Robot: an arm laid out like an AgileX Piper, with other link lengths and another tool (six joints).
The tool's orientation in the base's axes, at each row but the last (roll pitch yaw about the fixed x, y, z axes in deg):
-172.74, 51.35, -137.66
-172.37, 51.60, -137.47
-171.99, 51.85, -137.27
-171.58, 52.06, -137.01
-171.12, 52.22, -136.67
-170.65, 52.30, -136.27
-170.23, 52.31, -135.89
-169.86, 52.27, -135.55
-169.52, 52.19, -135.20
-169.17, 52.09, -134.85
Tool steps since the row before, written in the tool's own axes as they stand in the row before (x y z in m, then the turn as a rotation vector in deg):
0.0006, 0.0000, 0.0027, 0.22, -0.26, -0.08
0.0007, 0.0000, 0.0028, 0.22, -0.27, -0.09
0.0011, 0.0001, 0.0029, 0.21, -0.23, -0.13
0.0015, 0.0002, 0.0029, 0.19, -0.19, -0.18
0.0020, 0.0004, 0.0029, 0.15, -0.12, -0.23
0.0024, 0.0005, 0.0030, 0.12, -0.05, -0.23
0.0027, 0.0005, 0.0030, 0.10, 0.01, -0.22
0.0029, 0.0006, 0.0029, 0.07, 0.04, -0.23
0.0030, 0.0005, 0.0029, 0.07, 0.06, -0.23
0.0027, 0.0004, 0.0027, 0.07, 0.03, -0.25
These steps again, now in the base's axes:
0.0015, 0.0009, -0.0021, 0.00, -0.33, -0.10
0.0015, 0.0009, -0.0023, 0.00, -0.35, -0.09
0.0014, 0.0009, -0.0026, -0.05, -0.33, -0.07
0.0012, 0.0008, -0.0030, -0.09, -0.31, -0.02
0.0008, 0.0007, -0.0034, -0.15, -0.26, 0.03
0.0007, 0.0007, -0.0038, -0.18, -0.19, 0.05
0.0006, 0.0005, -0.0040, -0.20, -0.13, 0.05
0.0003, 0.0005, -0.0041, -0.21, -0.09, 0.08
0.0004, 0.0003, -0.0042, -0.22, -0.08, 0.08
0.0004, 0.0003, -0.0038, -0.22, -0.11, 0.09

